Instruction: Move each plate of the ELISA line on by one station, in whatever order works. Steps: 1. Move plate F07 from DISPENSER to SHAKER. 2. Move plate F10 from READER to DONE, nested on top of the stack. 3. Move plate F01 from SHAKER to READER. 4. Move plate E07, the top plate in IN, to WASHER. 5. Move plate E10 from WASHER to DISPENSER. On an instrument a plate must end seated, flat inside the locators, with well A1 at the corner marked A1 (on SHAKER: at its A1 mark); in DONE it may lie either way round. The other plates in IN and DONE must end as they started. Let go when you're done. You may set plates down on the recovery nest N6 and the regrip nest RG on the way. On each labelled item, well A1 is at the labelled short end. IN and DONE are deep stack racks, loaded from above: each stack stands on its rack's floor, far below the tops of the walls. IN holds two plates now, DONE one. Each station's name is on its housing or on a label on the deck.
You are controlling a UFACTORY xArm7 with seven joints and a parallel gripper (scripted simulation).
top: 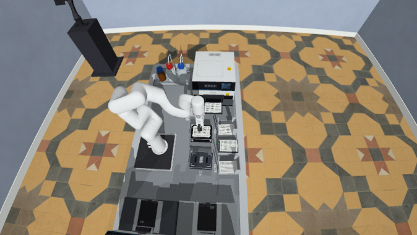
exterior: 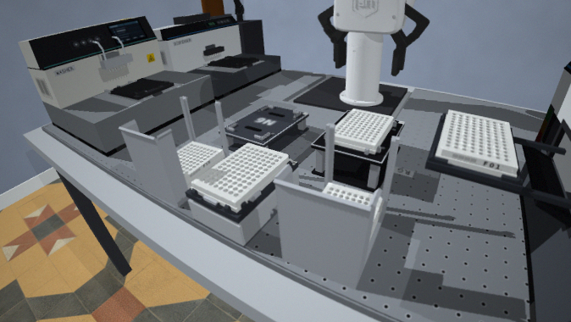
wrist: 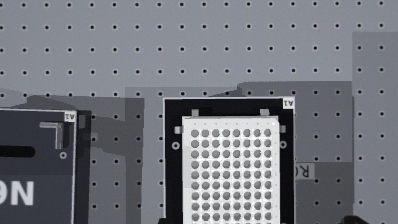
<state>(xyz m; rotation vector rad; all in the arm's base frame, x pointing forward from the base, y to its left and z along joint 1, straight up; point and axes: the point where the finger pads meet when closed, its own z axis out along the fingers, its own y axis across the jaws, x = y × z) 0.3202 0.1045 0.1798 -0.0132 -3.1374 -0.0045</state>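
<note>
The RG nest is 130 mm below my hand. The rest, counted from my hand: washer: 60 mm ahead, 830 mm to the right, 80 mm below; dispenser: 310 mm behind, 760 mm to the right, 90 mm below.
</note>
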